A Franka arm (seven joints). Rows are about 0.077 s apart.
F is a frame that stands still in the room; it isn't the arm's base.
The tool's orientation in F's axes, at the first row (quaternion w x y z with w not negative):
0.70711, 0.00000, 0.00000, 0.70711
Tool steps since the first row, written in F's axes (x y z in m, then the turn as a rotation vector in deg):
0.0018, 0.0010, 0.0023, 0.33, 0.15, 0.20
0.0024, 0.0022, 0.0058, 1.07, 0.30, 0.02
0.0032, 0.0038, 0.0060, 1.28, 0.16, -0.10
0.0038, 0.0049, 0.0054, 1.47, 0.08, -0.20
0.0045, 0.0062, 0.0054, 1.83, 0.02, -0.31
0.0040, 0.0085, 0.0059, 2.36, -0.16, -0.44
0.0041, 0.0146, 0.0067, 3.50, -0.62, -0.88
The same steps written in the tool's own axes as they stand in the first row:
0.0010, -0.0018, 0.0023, 0.15, -0.33, 0.20
0.0022, -0.0024, 0.0058, 0.30, -1.07, 0.02
0.0038, -0.0032, 0.0060, 0.16, -1.28, -0.10
0.0049, -0.0038, 0.0054, 0.08, -1.47, -0.20
0.0062, -0.0045, 0.0054, 0.02, -1.83, -0.31
0.0085, -0.0040, 0.0059, -0.16, -2.36, -0.44
0.0146, -0.0041, 0.0067, -0.62, -3.50, -0.88

